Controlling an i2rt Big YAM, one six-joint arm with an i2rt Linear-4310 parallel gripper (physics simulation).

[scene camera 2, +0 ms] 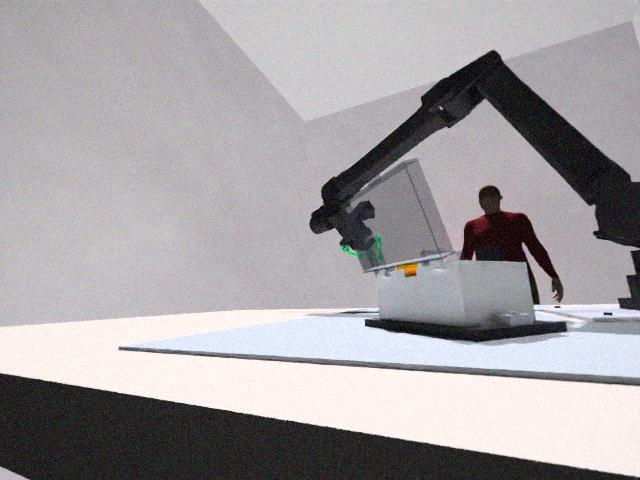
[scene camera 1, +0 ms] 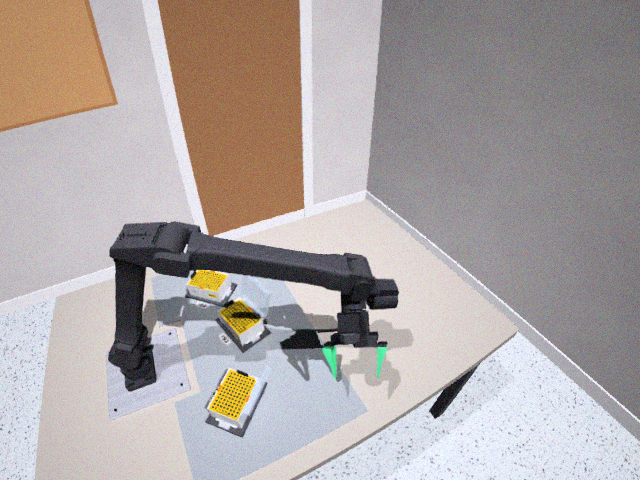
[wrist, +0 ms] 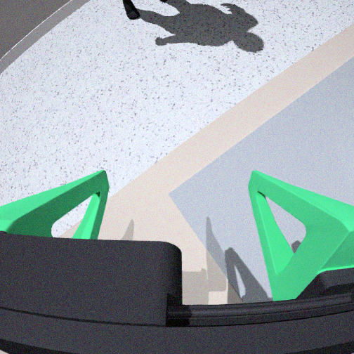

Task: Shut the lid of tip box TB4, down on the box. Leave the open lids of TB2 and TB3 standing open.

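Frame: origin at the arm's base, x ahead, y left, z up, level; metres.
Where they show: gripper, fingertip midpoint: [scene camera 2: 371,258] [scene camera 1: 356,378]; arm's base, link origin: [scene camera 1: 140,369].
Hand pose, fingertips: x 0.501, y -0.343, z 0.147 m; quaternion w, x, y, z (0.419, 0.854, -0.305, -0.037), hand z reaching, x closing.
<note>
Things, the pixels of their top centre, and the offset from my fingertips. "pt": a spot on its surface instead. Level surfaces: height alone.
- front box, top centre: [scene camera 1: 232,390] 0.264 m back, 0.136 m left, 0.077 m down
- middle box, top centre: [scene camera 1: 238,312] 0.174 m back, 0.365 m left, 0.077 m down
- back box, top centre: [scene camera 2: 440,255] [scene camera 1: 206,276] 0.229 m back, 0.561 m left, 0.077 m down
- clear lid, surface spot: [scene camera 1: 253,293] pt 0.112 m back, 0.400 m left, 0.058 m down
- clear open lid, surface spot: [scene camera 1: 265,379] pt 0.182 m back, 0.095 m left, 0.010 m down
- grey-blue mat, surface height: 0.152 m down
- beige table, surface height: 0.155 m down
Three white tip boxes with yellow tip racks show in scene camera 1: a front box [scene camera 1: 235,395], a middle box [scene camera 1: 241,319] and a back box [scene camera 1: 209,281]. Their labels are not legible, so I cannot tell which is TB4. A clear lid [scene camera 1: 253,293] stands open behind the middle box. The front box has a clear open lid [scene camera 1: 265,379] at its right side. The back box's lid is unclear behind the arm. Scene camera 2 shows a near box [scene camera 2: 419,297] with its clear lid [scene camera 2: 413,219] tilted back open. My gripper [scene camera 1: 357,378] [scene camera 2: 367,254] [wrist: 178,178] is open and empty, above the table right of the boxes.
The boxes stand on a grey-blue mat [scene camera 1: 310,428] [scene camera 2: 248,350] [wrist: 305,135] on the beige table [scene camera 1: 439,330]. The arm's forearm [scene camera 1: 263,263] passes over the back box. A person [scene camera 2: 496,235] stands in the background. The table's edge lies beyond the gripper.
</note>
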